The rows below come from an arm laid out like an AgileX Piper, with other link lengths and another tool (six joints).
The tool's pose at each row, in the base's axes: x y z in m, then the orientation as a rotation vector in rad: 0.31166, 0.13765, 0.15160, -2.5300, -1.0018, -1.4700; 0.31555, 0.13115, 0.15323, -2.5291, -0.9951, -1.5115; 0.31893, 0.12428, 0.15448, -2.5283, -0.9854, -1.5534; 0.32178, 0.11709, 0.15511, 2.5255, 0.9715, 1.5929; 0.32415, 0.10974, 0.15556, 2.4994, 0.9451, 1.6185; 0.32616, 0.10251, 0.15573, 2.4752, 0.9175, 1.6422; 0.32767, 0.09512, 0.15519, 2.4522, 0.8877, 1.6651; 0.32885, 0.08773, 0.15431, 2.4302, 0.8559, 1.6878; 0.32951, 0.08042, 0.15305, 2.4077, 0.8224, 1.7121; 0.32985, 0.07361, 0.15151, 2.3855, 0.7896, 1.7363; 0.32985, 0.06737, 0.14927, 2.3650, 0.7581, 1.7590; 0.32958, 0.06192, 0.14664, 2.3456, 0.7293, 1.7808; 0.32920, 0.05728, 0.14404, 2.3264, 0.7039, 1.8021; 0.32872, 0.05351, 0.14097, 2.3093, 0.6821, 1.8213; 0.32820, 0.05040, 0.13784, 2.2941, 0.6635, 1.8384
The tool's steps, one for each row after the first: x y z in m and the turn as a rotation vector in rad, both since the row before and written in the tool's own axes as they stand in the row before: -0.00068, 0.00772, -0.00019, -0.0244, 0.0168, -0.0053; -0.00138, 0.00763, -0.00034, -0.0252, 0.0168, -0.0037; -0.00223, 0.00742, -0.00038, -0.0256, 0.0161, -0.0018; -0.00260, 0.00726, -0.00058, -0.0264, 0.0167, 0.0004; -0.00286, 0.00692, -0.00057, -0.0260, 0.0155, 0.0018; -0.00364, 0.00660, -0.00059, -0.0264, 0.0150, 0.0035; -0.00398, 0.00637, -0.00061, -0.0266, 0.0149, 0.0052; -0.00435, 0.00599, -0.00079, -0.0272, 0.0162, 0.0064; -0.00439, 0.00539, -0.00075, -0.0262, 0.0165, 0.0068; -0.00476, 0.00457, -0.00062, -0.0245, 0.0156, 0.0073; -0.00476, 0.00370, -0.00053, -0.0222, 0.0153, 0.0070; -0.00437, 0.00301, -0.00048, -0.0200, 0.0155, 0.0060; -0.00441, 0.00208, -0.00028, -0.0171, 0.0142, 0.0054; -0.00418, 0.00149, -0.00021, -0.0145, 0.0128, 0.0047
